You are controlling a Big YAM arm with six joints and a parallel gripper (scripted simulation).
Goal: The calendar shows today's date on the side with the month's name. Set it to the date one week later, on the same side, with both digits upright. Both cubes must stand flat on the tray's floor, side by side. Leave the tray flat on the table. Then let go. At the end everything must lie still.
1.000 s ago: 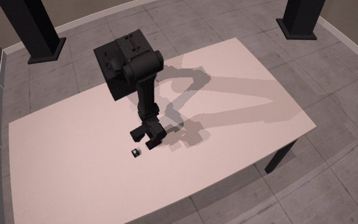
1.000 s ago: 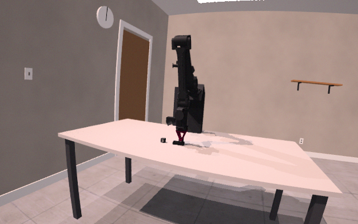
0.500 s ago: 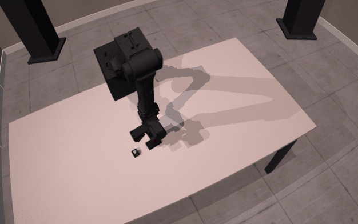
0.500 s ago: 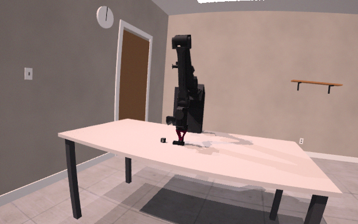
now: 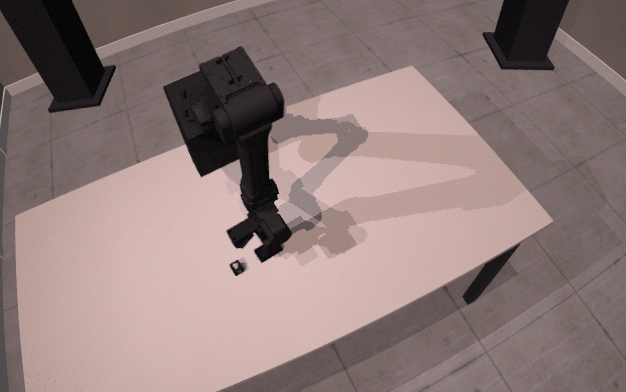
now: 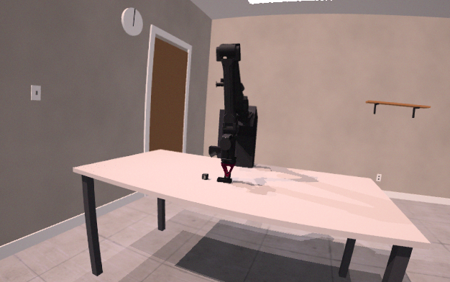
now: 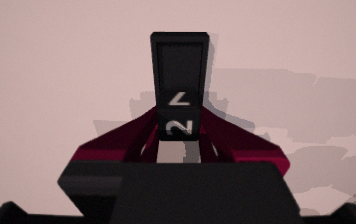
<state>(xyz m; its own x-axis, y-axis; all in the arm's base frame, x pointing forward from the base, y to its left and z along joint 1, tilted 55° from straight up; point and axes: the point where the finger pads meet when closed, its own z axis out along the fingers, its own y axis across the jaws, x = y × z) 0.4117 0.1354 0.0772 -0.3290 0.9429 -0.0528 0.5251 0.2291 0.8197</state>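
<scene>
My gripper is now 3 cm above the black tray, 1 cm to the left of it and 1 cm short of it. The rest, counted from my hand: black calendar block: 11 cm to the right, 7 cm ahead, 3 cm below.
</scene>
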